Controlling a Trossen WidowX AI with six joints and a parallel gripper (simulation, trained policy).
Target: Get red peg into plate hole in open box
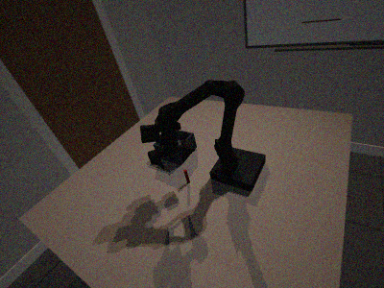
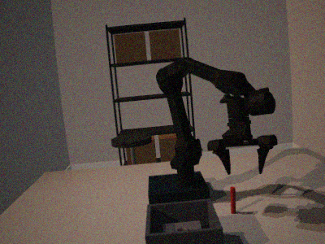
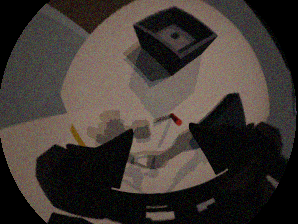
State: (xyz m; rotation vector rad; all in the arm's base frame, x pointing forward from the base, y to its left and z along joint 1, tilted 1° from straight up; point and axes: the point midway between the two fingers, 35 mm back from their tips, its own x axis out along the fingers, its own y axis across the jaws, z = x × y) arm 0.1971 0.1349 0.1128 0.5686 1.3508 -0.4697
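Now: the red peg 90 mm below my gripper tip, 30 mm to the right of it and 30 mm behind it. Round my gripper tip: dark box: 200 mm to the right, 140 mm ahead, 100 mm below; grey plate: 200 mm to the right, 140 mm ahead, 80 mm below.
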